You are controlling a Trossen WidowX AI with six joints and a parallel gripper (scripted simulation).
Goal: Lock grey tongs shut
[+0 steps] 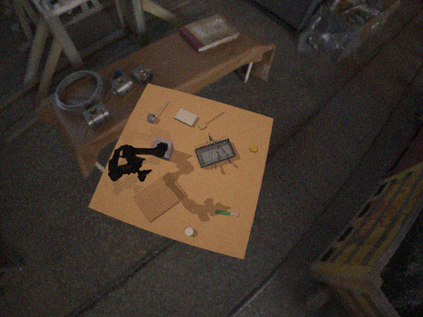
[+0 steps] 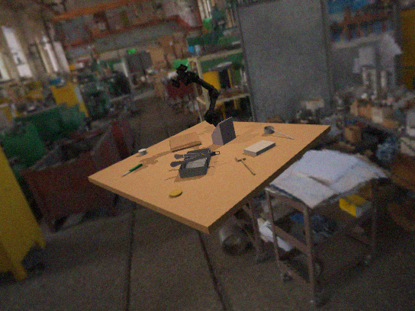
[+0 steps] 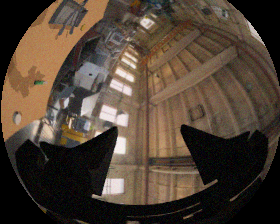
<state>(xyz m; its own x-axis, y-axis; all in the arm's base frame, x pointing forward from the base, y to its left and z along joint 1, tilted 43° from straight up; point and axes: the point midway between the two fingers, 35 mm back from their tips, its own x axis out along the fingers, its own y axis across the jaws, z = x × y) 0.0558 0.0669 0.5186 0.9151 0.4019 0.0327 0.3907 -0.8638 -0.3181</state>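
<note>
Now: the roasting tin 54 cm below my gripper tip, 39 cm to the left of it and 35 cm ahead of it. From my gripper tip the other things lie so: wooden board (56 cm below, 8 cm to the right); then yellow disc (68 cm ahead, 56 cm below, 52 cm to the left); then white cap (55 cm below, 29 cm to the right, 29 cm ahead).
</note>
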